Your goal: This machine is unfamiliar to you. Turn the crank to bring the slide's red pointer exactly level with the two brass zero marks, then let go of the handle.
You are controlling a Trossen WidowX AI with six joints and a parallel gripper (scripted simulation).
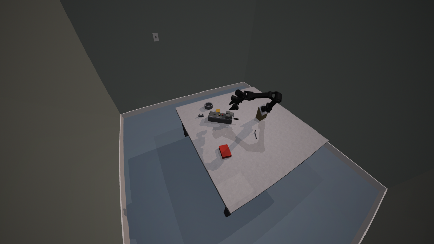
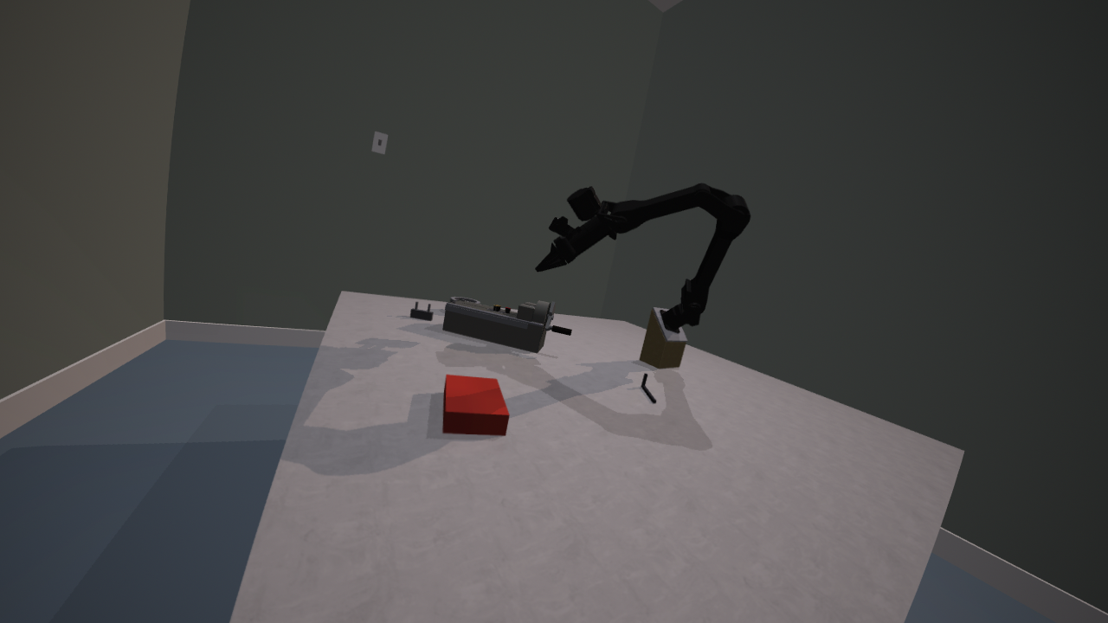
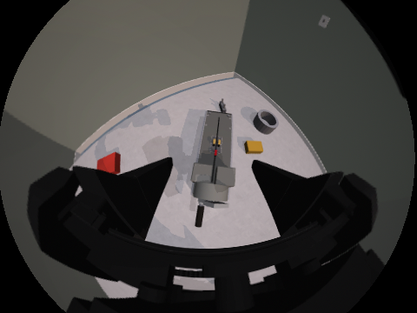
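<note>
Now: the red pointer 4 cm ahead of my gripper tip, 4 cm to the right of it and 12 cm below it. Also, from my gripper tip: dark clip 23 cm ahead, 21 cm to the right, 18 cm below; black crank handle 7 cm behind, 6 cm to the left, 14 cm below; yellow block 2 cm ahead, 20 cm to the right, 19 cm below.
</note>
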